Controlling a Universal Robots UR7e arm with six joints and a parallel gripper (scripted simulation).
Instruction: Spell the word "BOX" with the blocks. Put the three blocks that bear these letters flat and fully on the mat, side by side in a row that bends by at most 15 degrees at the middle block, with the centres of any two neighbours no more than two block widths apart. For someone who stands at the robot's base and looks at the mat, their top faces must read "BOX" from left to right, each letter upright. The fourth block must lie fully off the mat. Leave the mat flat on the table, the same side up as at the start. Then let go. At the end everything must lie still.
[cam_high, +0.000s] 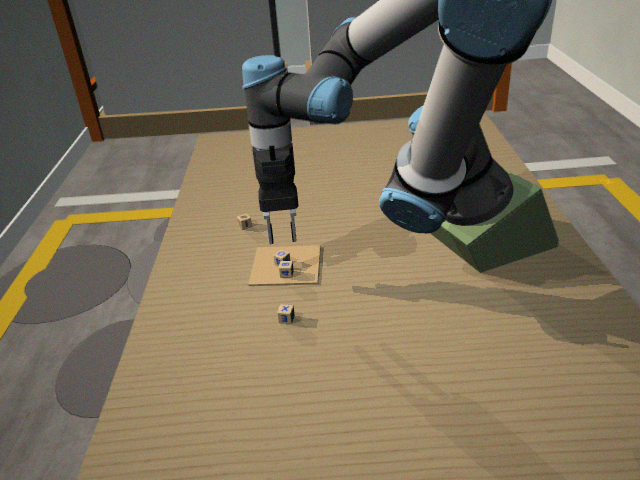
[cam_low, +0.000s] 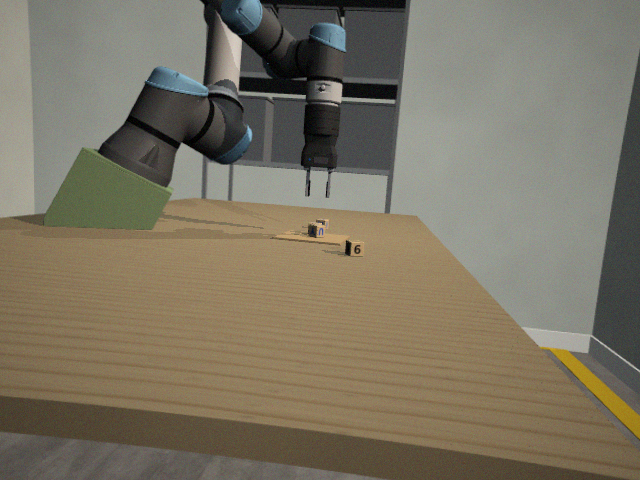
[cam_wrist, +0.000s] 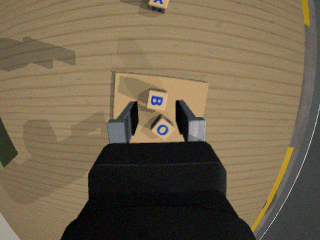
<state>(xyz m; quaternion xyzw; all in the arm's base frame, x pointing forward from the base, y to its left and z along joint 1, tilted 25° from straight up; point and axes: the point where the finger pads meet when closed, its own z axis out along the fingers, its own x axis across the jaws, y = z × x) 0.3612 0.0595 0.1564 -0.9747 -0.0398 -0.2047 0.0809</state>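
Now: the O block 10 mm ahead of my hand, 40 mm to the right of it and 90 mm below it. From my hand the other things lie so: B block: 90 mm below; then X block: 10 mm behind, 140 mm to the left, 90 mm below; then mat: 40 mm to the right, 100 mm below.
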